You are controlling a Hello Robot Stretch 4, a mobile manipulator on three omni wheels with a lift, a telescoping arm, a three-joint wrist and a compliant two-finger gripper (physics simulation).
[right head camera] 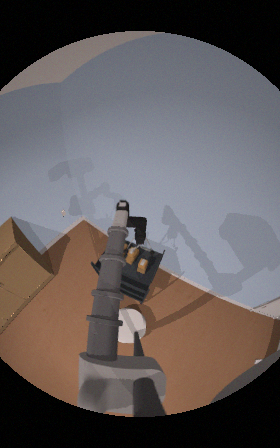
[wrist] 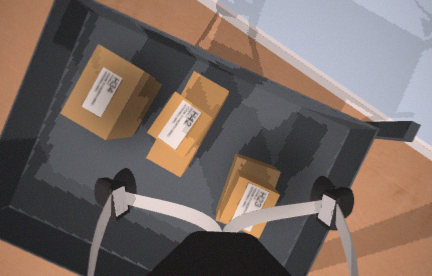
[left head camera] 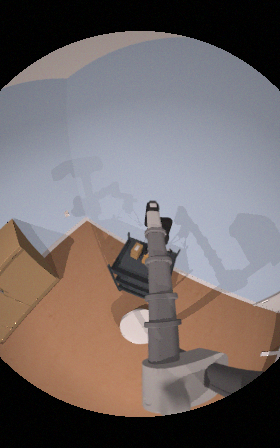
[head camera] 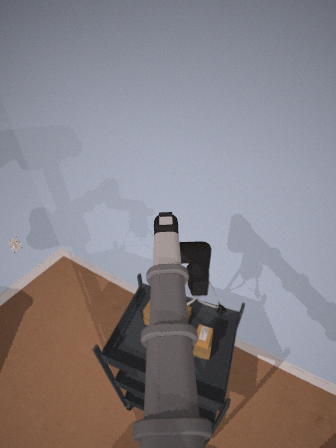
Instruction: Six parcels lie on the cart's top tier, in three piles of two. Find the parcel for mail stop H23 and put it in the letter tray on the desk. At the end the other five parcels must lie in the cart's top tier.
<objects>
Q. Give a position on a parcel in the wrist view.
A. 109,92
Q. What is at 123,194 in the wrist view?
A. My gripper.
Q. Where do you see a dark three-tier cart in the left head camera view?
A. At 132,275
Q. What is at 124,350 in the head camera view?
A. A dark three-tier cart.
</objects>
